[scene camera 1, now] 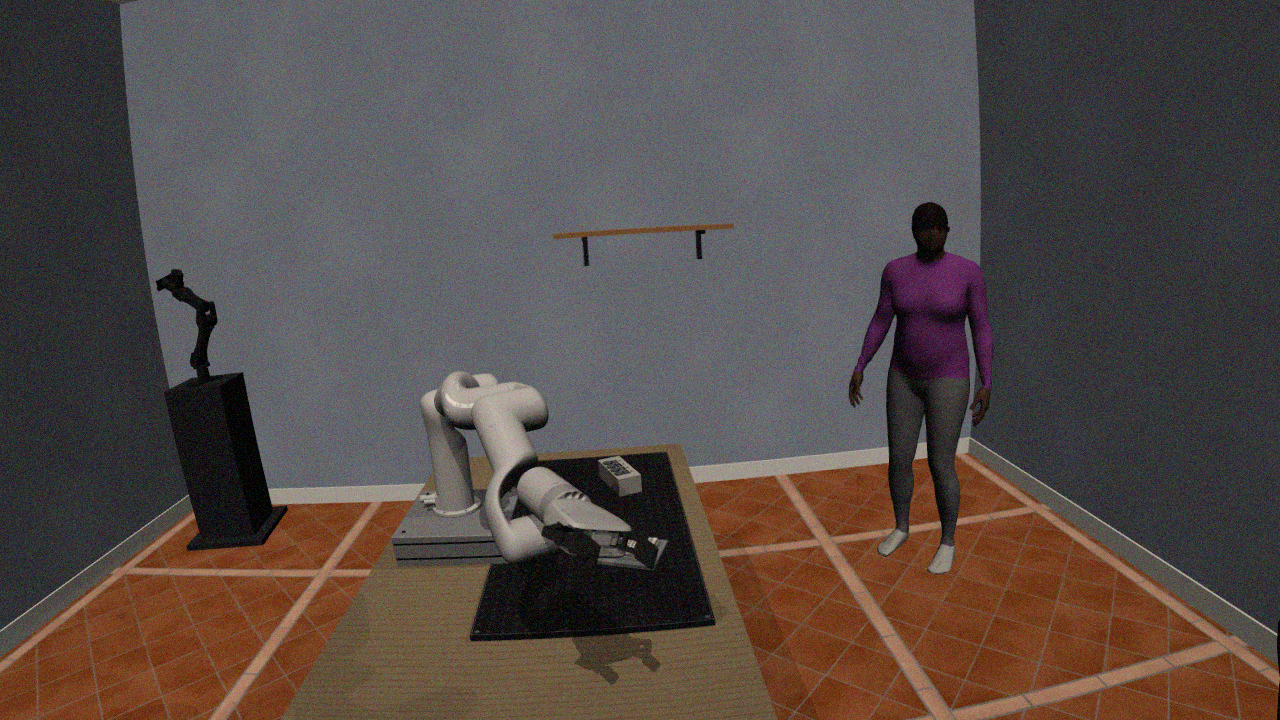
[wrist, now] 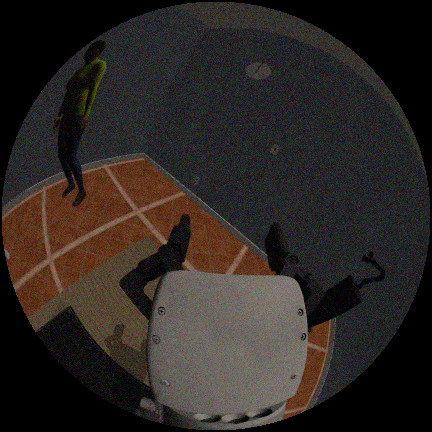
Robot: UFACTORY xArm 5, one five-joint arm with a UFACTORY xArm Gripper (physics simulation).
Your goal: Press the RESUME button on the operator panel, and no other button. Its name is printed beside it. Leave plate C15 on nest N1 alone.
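Seen in the pictures: gripper, fingertip midpoint: [scene camera 1: 626,558] [wrist: 230,228]; arm's base at its link origin: [scene camera 1: 457,507].
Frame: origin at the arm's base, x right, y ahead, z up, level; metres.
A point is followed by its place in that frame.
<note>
My gripper [scene camera 1: 606,544] {y 0.305, x 0.806, z 0.263 m} [wrist: 230,228] {y 0.305, x 0.806, z 0.263 m} is open, its two black fingers wide apart with nothing between them. It is held above the black mat [scene camera 1: 590,616] {y 0.278, x 0.463, z -0.063 m} [wrist: 75,360], tilted well away from straight down. A pale box [scene camera 1: 620,476] {y 0.446, x -0.095, z -0.010 m} with dark marks on its top stands at the back of the mat in the scene view. A low grey object [scene camera 1: 660,552] {y 0.467, x 0.277, z -0.051 m} shows partly behind the gripper. I cannot tell which of these is the operator panel and which is nest N1. No RESUME lettering or plate C15 can be made out, and neither object shows in the wrist view.
The wooden table [scene camera 1: 402,662] {y -0.092, x 0.518, z -0.076 m} [wrist: 102,287] {y 0.476, x 0.683, z -0.076 m} carries the mat and the arm's grey base [scene camera 1: 447,546] {y -0.018, x 0.163, z -0.025 m}. A person in purple [scene camera 1: 930,313] stands right of the table. A person in yellow [wrist: 80,95] stands by a wall. A black pedestal [scene camera 1: 219,456] [wrist: 335,300] bears a small dark arm.
</note>
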